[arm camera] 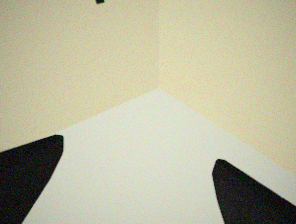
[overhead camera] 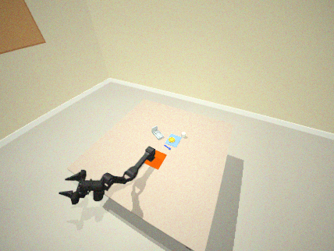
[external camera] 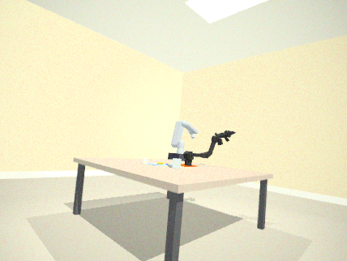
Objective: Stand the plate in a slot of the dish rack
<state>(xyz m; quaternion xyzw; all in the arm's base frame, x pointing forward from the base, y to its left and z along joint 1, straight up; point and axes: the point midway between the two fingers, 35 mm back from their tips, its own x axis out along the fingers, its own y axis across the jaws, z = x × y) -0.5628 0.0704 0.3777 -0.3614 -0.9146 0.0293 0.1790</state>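
Right now my gripper tip is 88 cm short of the yellow plate, 38 cm above it and 14 cm to the left of it. From my gripper tip the other things lie so: dish rack (86 cm ahead, 37 cm below, 4 cm to the left); white cup (101 cm ahead, 37 cm below, 20 cm to the right).
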